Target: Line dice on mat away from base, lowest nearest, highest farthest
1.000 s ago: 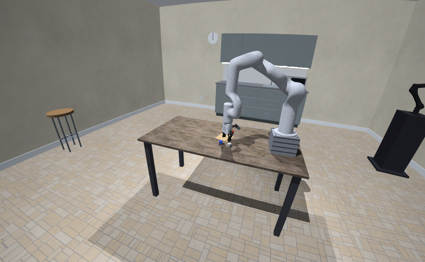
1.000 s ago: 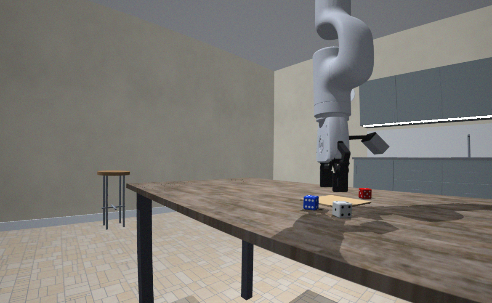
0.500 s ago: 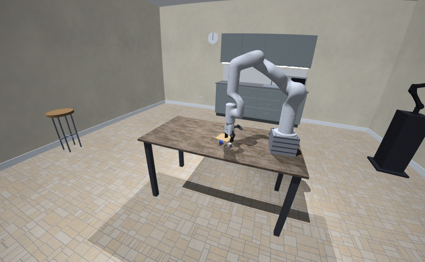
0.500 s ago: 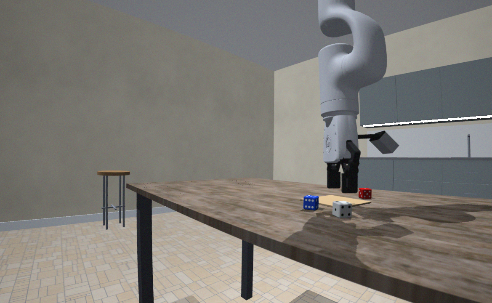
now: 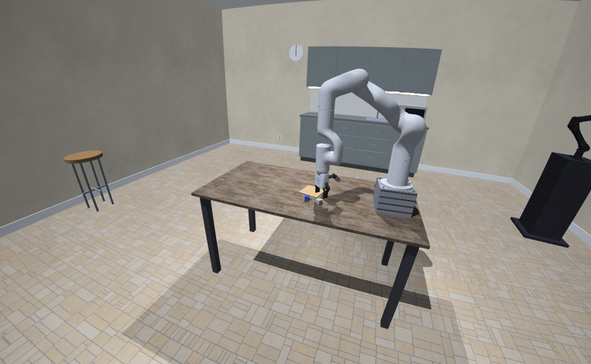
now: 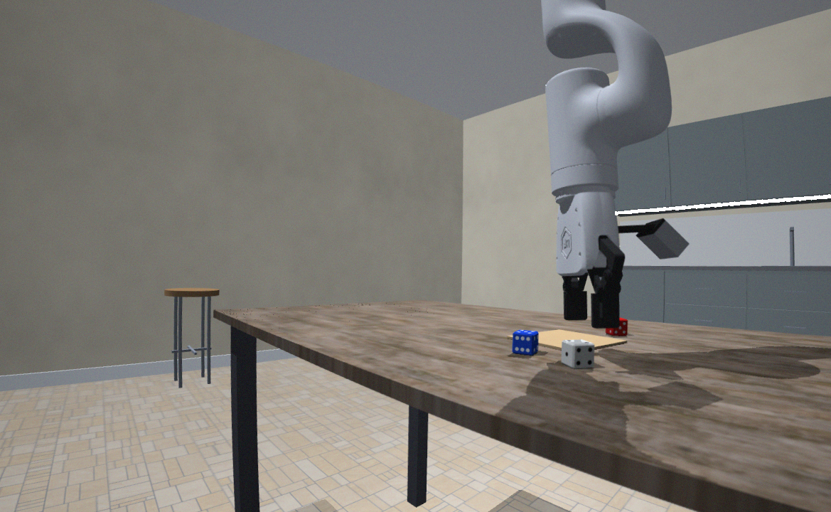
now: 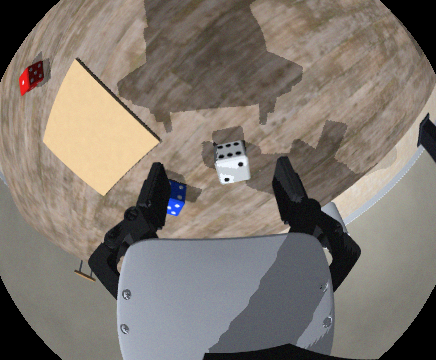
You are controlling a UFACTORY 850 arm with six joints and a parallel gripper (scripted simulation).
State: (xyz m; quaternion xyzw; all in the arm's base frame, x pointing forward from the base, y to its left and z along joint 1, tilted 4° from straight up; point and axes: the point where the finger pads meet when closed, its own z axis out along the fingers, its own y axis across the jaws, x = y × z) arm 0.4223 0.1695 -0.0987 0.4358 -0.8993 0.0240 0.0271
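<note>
Now: hand 2 cm to the right of the white die and 5 cm above it. The rest, counted from my hand: red die (8 cm ahead, 25 cm to the right, 5 cm below); then tan mat (10 cm ahead, 12 cm to the right, 6 cm below); then blue die (9 cm ahead, 1 cm to the left, 5 cm below).
</note>
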